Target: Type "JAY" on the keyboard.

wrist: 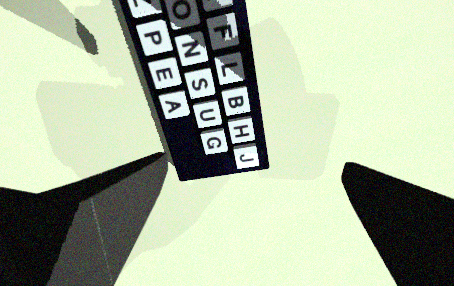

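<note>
A dark keyboard with white letter keys runs from the top edge to the middle of the wrist view, slightly tilted. The J key is at its lower right corner, below the H key. The A key is the lowest in the left row, below E and P. The Y key does not show. My gripper is wide open and empty. Its left fingertip appears beside the keyboard's lower left corner, and its right fingertip is apart from the keyboard, to the right of J. The fingertips' height above the table is hard to tell.
The keyboard stands on a pale table. Shadows fall on the table on both sides of the keyboard and across its upper keys, including O, F and parts of N and L. The keyboard's upper part runs out of view.
</note>
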